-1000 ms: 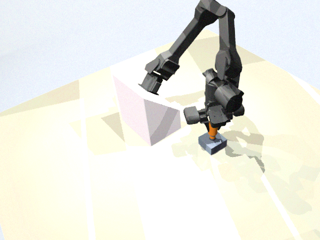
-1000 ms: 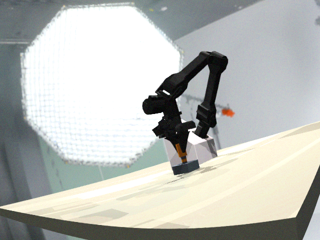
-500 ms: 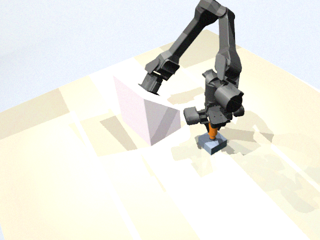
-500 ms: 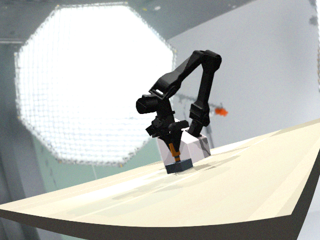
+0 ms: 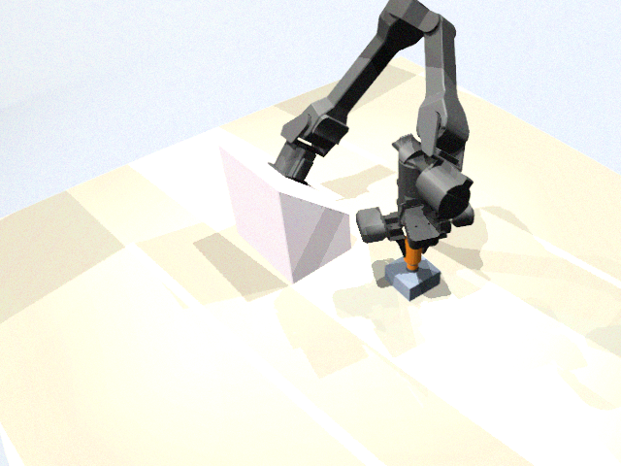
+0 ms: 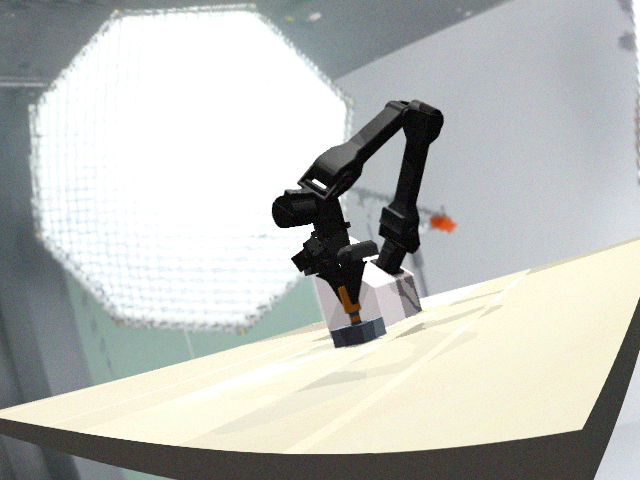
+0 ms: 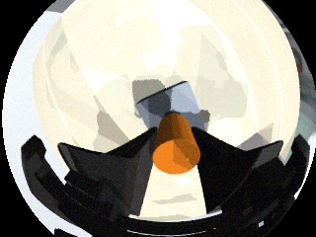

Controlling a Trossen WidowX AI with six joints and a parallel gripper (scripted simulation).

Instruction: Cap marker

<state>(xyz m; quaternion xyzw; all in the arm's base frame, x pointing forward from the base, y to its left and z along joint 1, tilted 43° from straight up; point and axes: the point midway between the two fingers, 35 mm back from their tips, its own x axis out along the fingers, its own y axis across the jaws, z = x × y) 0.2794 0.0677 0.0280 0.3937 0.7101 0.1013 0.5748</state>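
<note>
The cap lies 10 mm above my gripper tip. From my gripper tip the other things lie so: holder block 50 mm below.
</note>
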